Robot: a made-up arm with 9 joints. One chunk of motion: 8 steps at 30 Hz.
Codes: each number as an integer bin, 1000 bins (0 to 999) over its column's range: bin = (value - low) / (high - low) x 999, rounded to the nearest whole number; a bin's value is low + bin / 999 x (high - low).
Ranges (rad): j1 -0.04..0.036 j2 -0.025..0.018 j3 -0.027..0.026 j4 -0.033..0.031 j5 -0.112..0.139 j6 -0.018..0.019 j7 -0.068..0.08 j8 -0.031..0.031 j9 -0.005..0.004
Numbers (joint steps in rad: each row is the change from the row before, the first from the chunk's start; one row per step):
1: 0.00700 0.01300 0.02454 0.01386 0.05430 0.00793 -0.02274 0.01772 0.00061
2: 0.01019 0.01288 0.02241 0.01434 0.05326 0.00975 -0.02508 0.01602 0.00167
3: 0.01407 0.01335 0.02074 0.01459 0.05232 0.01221 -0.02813 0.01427 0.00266
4: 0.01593 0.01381 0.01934 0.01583 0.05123 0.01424 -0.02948 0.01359 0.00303
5: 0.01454 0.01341 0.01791 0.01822 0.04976 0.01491 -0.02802 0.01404 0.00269
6: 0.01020 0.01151 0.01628 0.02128 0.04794 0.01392 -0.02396 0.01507 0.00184
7: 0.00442 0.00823 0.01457 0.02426 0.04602 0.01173 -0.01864 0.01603 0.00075
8: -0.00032 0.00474 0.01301 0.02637 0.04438 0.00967 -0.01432 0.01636 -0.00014
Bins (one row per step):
1: 618 883 971 731 662 700 306 785 623
2: 660 880 931 739 658 749 290 758 740
3: 711 891 900 743 654 816 269 729 850
4: 735 902 873 762 650 870 260 718 891
5: 717 892 847 800 644 889 270 726 854
6: 660 848 816 847 637 862 297 742 759
7: 584 772 784 894 629 803 333 758 638
8: 522 691 754 927 622 747 362 763 539

